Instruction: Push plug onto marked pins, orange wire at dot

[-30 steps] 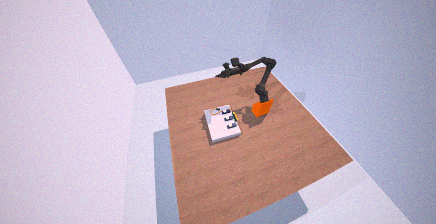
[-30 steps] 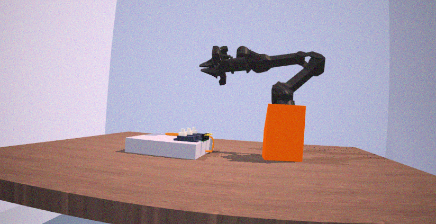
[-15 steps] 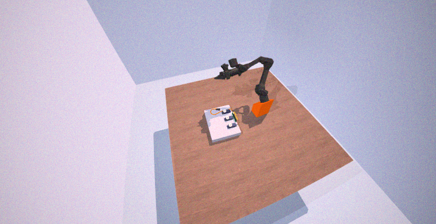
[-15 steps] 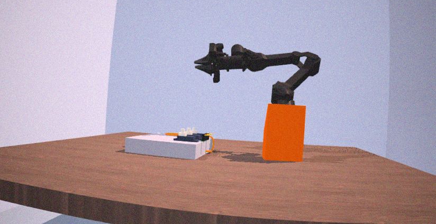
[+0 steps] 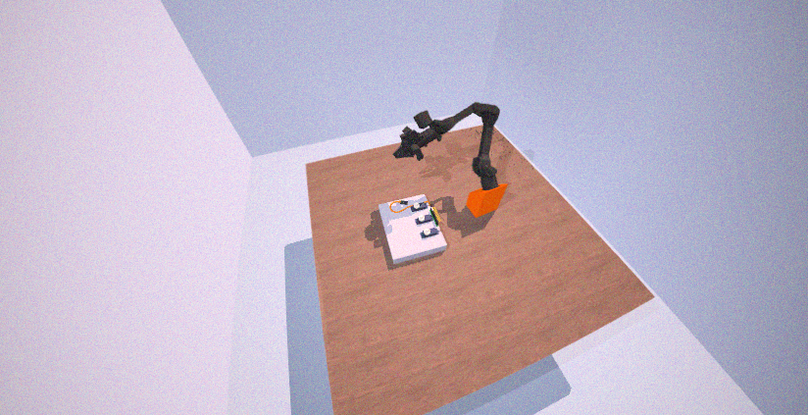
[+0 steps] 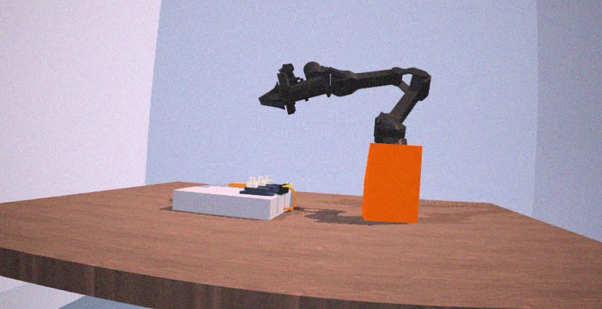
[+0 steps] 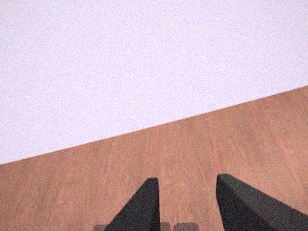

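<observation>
The red dot lies 120 mm behind my gripper tip, 170 mm to the left of it and 230 mm below it.
</observation>
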